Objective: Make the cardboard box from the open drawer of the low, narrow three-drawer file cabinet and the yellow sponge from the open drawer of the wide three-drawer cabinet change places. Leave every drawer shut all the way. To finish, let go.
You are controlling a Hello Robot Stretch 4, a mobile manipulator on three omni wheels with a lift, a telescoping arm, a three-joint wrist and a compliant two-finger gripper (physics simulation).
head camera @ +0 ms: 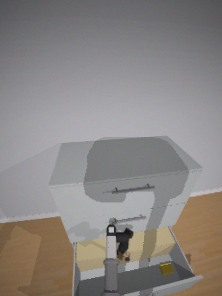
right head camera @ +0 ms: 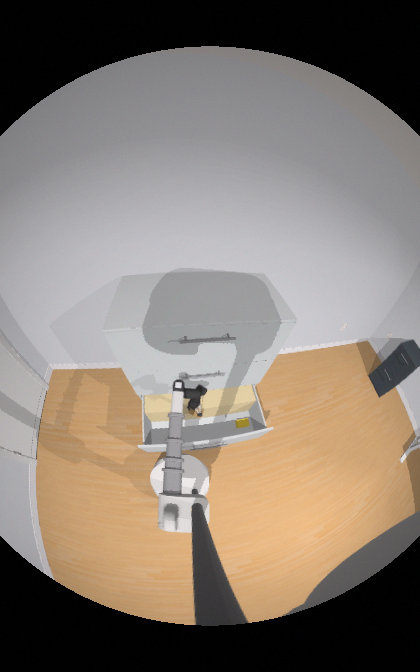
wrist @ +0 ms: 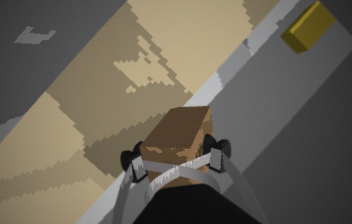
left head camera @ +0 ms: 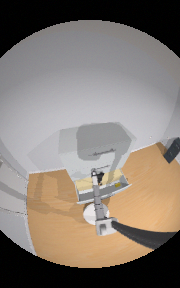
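My gripper (head camera: 123, 257) (right head camera: 196, 413) (wrist: 174, 150) is shut on the brown cardboard box (wrist: 175, 125), with one finger on each side. It holds the box above or inside the left-middle part of the open bottom drawer (head camera: 182, 284) (right head camera: 245, 435) (wrist: 265, 100); whether the box touches the drawer floor is unclear. The yellow sponge (head camera: 166, 268) (left head camera: 118, 185) (right head camera: 242, 423) (wrist: 307, 27) lies in the right part of that drawer. The wide cabinet (head camera: 75, 200) (left head camera: 70, 155) (right head camera: 125, 350) has its upper two drawers shut. The dark, narrow file cabinet (left head camera: 172, 149) (right head camera: 395, 367) stands far right; its drawers look shut, but are small in view.
The arm (head camera: 111, 272) (right head camera: 174, 445) reaches over the open drawer's front from the robot base (right head camera: 160, 477). A beige panel (head camera: 92, 255) (wrist: 200, 30) runs along the drawer's back. A wall stands behind the cabinet. A white object (right head camera: 411, 448) shows at the right edge.
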